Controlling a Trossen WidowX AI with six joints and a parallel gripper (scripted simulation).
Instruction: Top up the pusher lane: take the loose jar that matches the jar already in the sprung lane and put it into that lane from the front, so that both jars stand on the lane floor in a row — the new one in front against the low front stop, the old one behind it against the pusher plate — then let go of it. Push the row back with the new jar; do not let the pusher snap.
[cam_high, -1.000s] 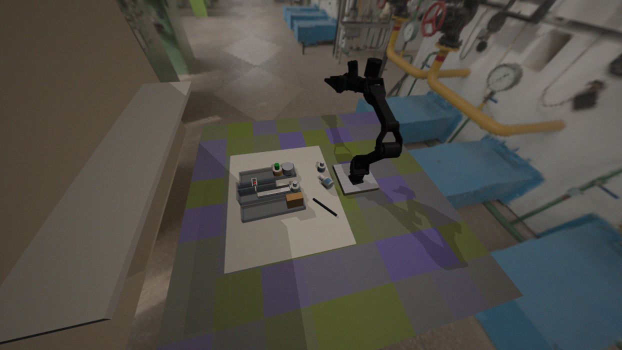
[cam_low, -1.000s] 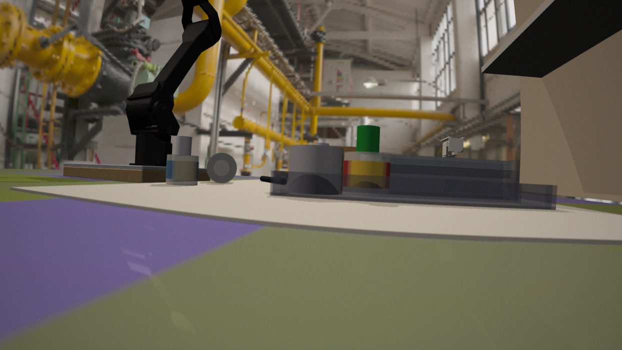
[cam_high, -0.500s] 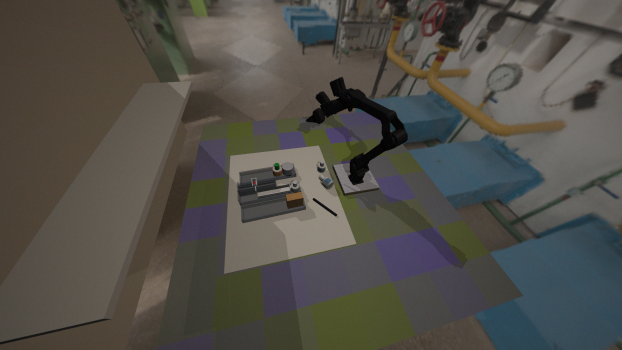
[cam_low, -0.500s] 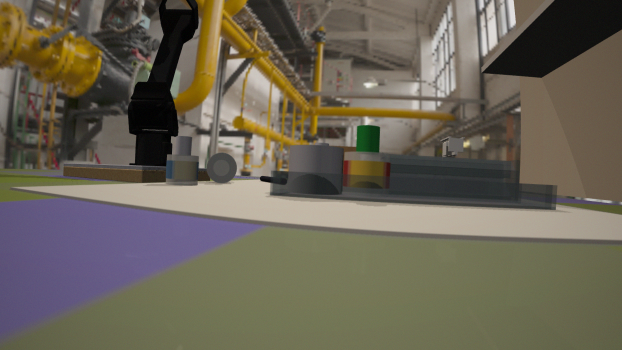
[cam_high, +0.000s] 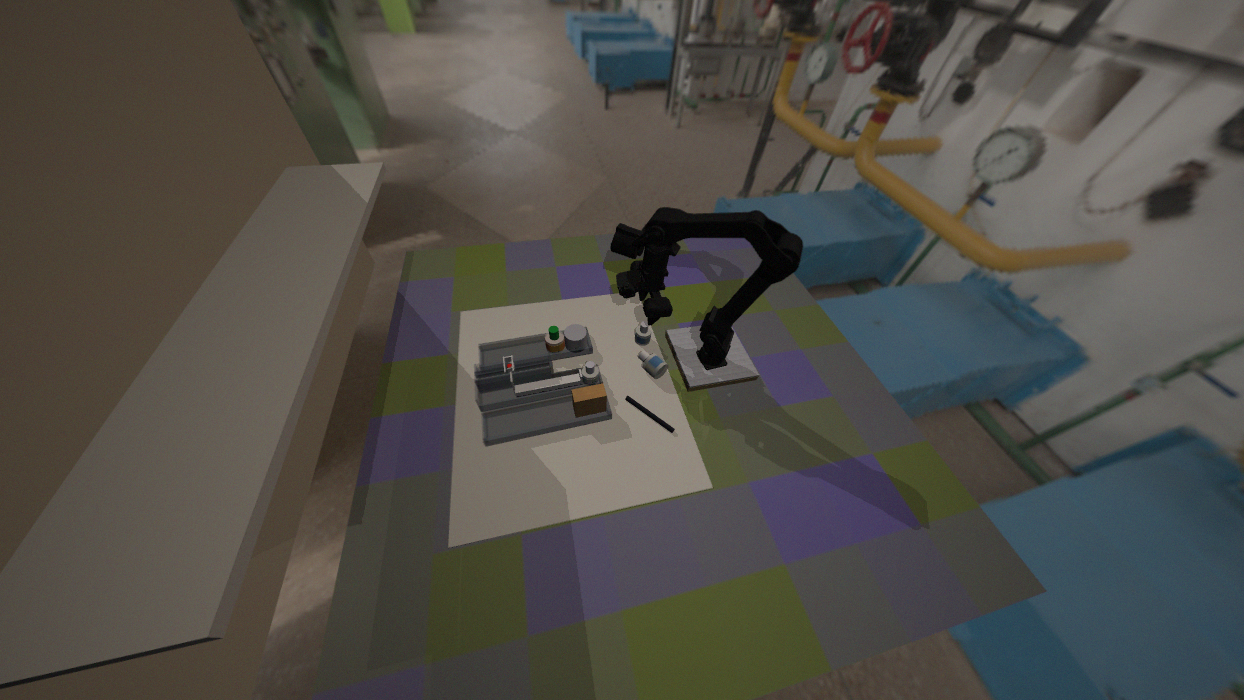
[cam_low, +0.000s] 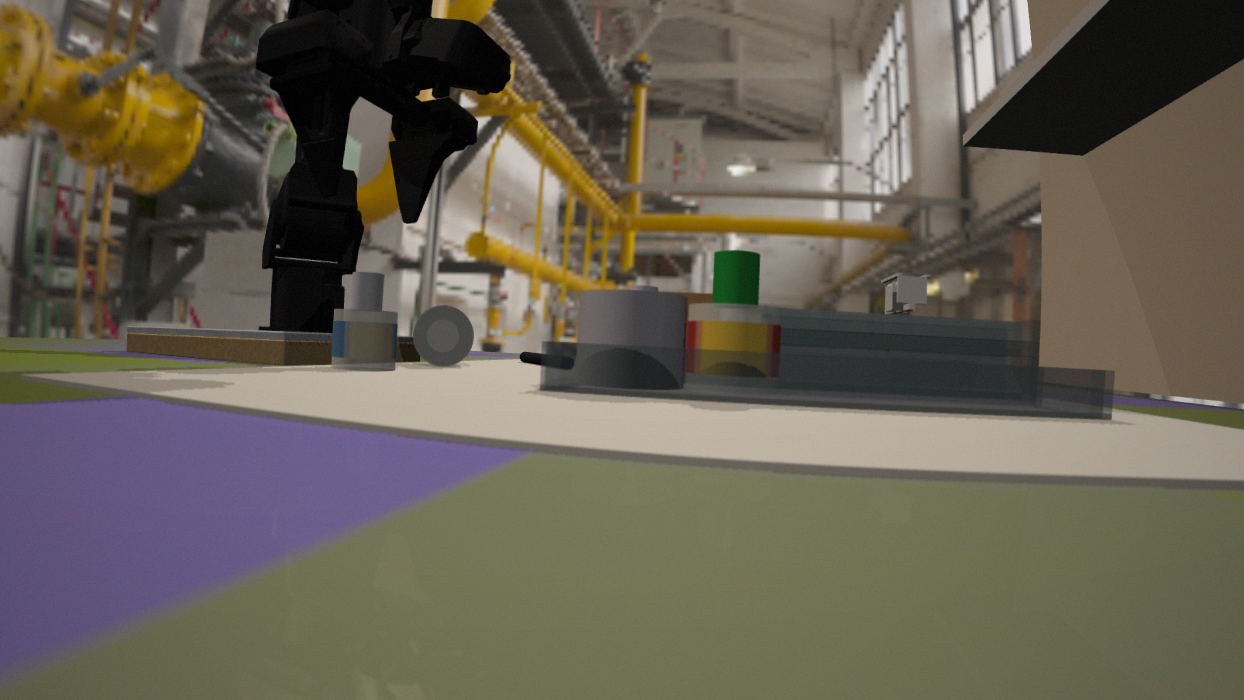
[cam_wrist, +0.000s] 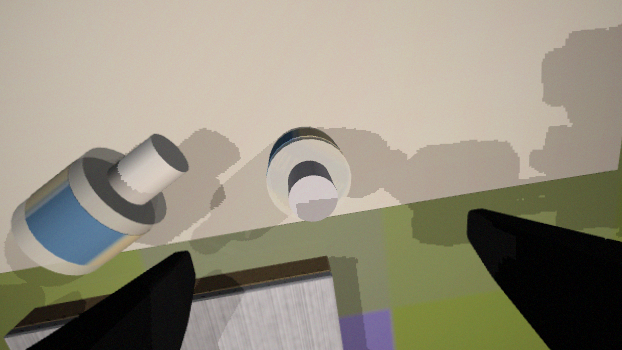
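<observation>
Right now the brown box is 200 mm ahead of my gripper tip, 180 mm to the left of it and 70 mm below it. From my gripper tip the other things lie so: red mark (360 mm ahead, 50 mm to the left, 40 mm below); then black rod (240 mm to the left, 100 mm below, 70 mm ahead); then grey cylinder (180 mm ahead, 80 mm below, 30 mm to the right).
</observation>
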